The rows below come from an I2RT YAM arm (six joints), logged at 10 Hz.
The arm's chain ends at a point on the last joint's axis. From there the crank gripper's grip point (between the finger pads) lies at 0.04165 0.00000 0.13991 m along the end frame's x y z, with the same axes.
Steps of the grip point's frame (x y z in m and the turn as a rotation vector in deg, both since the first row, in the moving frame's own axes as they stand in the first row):
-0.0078 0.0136 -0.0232 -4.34 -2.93 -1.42
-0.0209 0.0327 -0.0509 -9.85 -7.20 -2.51
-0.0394 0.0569 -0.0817 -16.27 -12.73 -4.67
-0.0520 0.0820 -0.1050 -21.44 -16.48 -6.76
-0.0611 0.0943 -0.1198 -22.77 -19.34 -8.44
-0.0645 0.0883 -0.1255 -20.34 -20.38 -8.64
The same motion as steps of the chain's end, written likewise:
-0.0007 0.0039 -0.0248 -4.34 -2.93 -1.42
-0.0036 0.0098 -0.0531 -9.85 -7.20 -2.51
-0.0095 0.0188 -0.0822 -16.27 -12.73 -4.67
-0.0144 0.0319 -0.1021 -21.44 -16.48 -6.76
-0.0174 0.0411 -0.1158 -22.77 -19.34 -8.44
-0.0176 0.0406 -0.1235 -20.34 -20.38 -8.64

